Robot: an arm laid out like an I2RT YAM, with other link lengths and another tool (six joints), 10 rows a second.
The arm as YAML. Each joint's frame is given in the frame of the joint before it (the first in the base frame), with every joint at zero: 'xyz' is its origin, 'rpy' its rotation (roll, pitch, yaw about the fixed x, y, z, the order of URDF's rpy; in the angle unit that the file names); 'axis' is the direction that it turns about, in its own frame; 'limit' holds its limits. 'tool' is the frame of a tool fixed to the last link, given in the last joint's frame.
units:
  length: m
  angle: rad
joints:
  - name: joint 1
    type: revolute
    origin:
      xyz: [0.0, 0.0, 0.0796]
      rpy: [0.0, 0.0, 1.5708]
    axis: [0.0, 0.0, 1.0]
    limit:
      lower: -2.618
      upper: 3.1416
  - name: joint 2
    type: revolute
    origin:
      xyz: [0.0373, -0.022, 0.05]
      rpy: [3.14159, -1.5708, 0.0]
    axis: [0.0, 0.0, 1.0]
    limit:
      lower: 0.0
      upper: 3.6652
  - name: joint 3
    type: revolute
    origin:
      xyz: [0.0, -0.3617, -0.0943]
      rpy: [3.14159, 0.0, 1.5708]
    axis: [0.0, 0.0, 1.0]
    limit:
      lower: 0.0
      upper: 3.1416
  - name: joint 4
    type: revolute
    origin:
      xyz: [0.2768, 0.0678, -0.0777]
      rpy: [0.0, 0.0, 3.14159]
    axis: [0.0, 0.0, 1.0]
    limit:
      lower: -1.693
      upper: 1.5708
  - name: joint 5
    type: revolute
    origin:
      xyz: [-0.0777, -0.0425, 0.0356]
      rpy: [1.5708, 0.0, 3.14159]
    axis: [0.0, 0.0, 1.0]
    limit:
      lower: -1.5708
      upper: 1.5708
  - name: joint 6
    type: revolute
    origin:
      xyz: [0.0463, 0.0, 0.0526]
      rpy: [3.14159, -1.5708, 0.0]
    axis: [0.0, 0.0, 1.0]
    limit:
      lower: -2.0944
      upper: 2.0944
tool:
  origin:
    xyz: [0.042, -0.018, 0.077]
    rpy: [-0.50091, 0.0, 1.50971]
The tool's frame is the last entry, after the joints.
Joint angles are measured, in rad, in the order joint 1, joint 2, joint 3, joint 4, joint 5, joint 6. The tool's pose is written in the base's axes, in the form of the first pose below.
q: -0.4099, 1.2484, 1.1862, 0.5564, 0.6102, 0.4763
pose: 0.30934 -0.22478 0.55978 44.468 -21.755 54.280
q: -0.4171, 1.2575, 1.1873, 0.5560, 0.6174, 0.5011
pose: 0.31137 -0.22842 0.55716 44.944 -23.023 54.272
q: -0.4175, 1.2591, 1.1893, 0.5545, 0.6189, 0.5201
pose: 0.31231 -0.22840 0.55752 45.121 -23.916 54.856
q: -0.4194, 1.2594, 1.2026, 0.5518, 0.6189, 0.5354
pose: 0.31155 -0.22823 0.56338 44.731 -24.994 55.587
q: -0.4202, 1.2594, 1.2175, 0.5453, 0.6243, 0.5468
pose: 0.31020 -0.22812 0.56914 44.428 -26.023 55.937
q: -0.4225, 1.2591, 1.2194, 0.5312, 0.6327, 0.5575
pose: 0.30943 -0.22924 0.56744 45.009 -26.499 55.511
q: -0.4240, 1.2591, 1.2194, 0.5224, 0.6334, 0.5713
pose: 0.30977 -0.22954 0.56604 45.460 -26.896 55.674
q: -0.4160, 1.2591, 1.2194, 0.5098, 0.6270, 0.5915
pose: 0.31327 -0.22627 0.56427 46.278 -26.985 56.795
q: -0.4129, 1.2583, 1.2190, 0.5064, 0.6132, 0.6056
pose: 0.31555 -0.22384 0.56441 46.548 -26.916 58.034
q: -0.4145, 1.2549, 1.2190, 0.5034, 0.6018, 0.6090
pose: 0.31512 -0.22285 0.56544 46.518 -26.659 58.614
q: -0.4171, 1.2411, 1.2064, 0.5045, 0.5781, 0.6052
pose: 0.31216 -0.21998 0.56521 46.324 -25.653 59.498
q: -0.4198, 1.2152, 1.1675, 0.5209, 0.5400, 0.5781
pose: 0.30672 -0.21524 0.55959 45.847 -23.033 60.206
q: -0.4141, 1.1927, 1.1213, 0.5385, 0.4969, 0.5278
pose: 0.30458 -0.20897 0.54912 45.605 -18.696 60.476
